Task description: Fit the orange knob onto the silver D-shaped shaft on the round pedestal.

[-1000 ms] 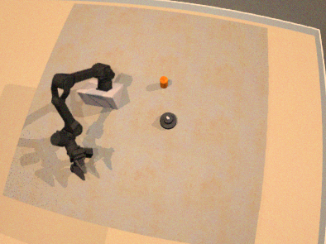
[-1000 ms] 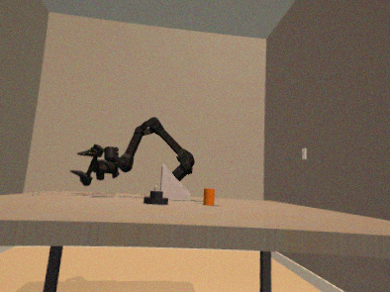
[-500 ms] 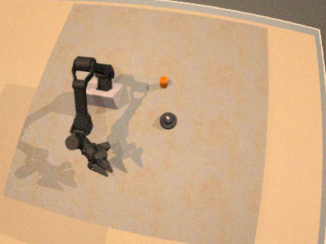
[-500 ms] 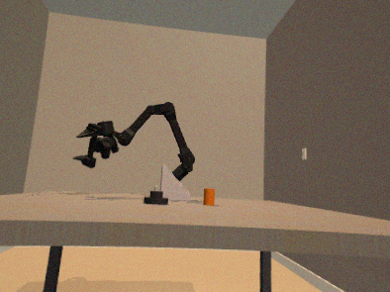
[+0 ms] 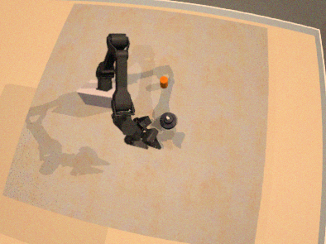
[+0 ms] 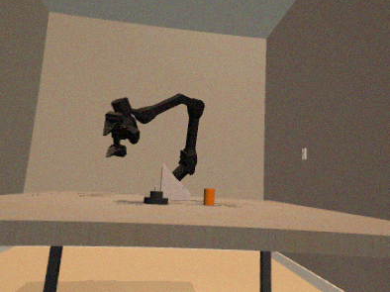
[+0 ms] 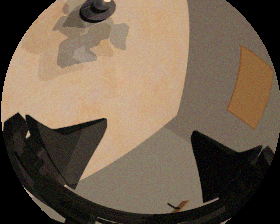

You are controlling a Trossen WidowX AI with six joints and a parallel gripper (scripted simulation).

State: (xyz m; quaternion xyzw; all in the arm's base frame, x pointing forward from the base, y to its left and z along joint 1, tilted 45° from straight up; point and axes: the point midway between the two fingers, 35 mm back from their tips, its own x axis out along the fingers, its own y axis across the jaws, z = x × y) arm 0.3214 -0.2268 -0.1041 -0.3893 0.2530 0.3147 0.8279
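Now: gripper tip 390 mm to the right of the orange knob, 150 mm above it and 70 mm past it. Also, from my gripper tip: round dark pedestal: 190 mm to the left, 160 mm below.
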